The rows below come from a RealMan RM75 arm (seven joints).
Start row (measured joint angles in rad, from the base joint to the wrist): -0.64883 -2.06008 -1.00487 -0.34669 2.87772 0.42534 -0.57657
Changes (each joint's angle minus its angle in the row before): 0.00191 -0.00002 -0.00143 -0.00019 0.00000 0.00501 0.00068; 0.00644 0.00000 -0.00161 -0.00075 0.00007 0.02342 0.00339; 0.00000 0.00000 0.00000 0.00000 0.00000 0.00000 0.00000; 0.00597 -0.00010 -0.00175 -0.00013 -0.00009 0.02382 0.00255; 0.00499 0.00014 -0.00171 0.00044 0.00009 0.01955 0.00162; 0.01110 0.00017 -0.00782 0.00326 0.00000 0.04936 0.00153; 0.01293 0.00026 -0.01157 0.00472 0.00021 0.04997 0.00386
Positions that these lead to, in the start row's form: -0.64692 -2.06010 -1.00630 -0.34688 2.87772 0.43035 -0.57589; -0.64048 -2.06010 -1.00791 -0.34763 2.87779 0.45377 -0.57250; -0.64048 -2.06010 -1.00791 -0.34763 2.87779 0.45377 -0.57250; -0.63451 -2.06020 -1.00966 -0.34776 2.87770 0.47759 -0.56995; -0.62952 -2.06006 -1.01137 -0.34732 2.87779 0.49714 -0.56833; -0.61842 -2.05989 -1.01919 -0.34406 2.87779 0.54650 -0.56680; -0.60549 -2.05963 -1.03076 -0.33934 2.87800 0.59647 -0.56294
